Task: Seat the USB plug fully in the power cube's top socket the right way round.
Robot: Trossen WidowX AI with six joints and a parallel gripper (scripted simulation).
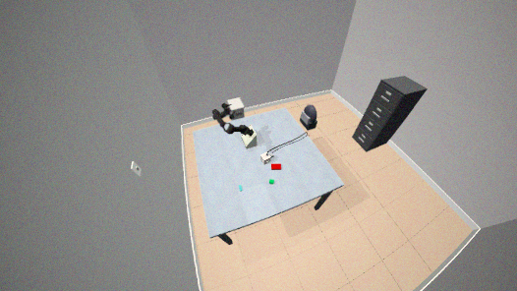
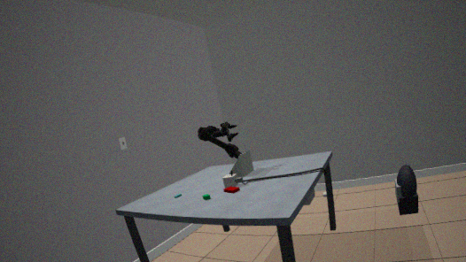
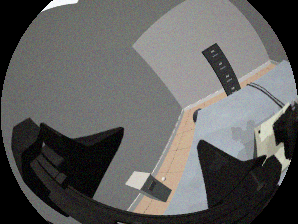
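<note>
The USB plug is 54 cm ahead of my gripper tip, 26 cm below it and 13 cm to the left of it. Round my gripper tip: red block (67 cm ahead, 34 cm below, 16 cm to the left); then green block (80 cm ahead, 34 cm below, 4 cm to the left).
</note>
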